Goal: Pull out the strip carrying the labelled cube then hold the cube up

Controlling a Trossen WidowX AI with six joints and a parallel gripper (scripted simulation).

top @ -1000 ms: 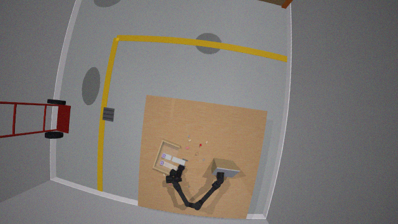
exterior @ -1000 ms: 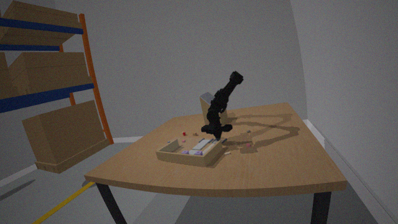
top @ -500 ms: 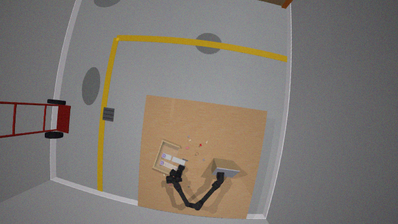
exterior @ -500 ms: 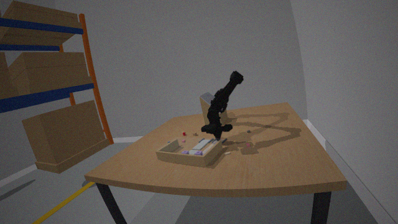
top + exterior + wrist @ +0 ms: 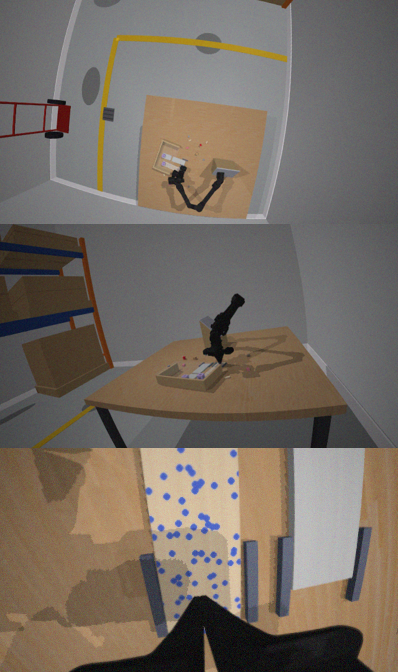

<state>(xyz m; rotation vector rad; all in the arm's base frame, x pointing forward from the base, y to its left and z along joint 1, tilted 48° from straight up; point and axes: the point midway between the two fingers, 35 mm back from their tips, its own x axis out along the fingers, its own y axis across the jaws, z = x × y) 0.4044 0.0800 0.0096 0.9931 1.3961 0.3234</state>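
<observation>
My gripper tip is now 11 cm to the left of the pale grey strip and 3 cm short of it. From my gripper tip the other things lie so: red block 30 cm to the right, 19 cm behind, 1 cm above.
</observation>
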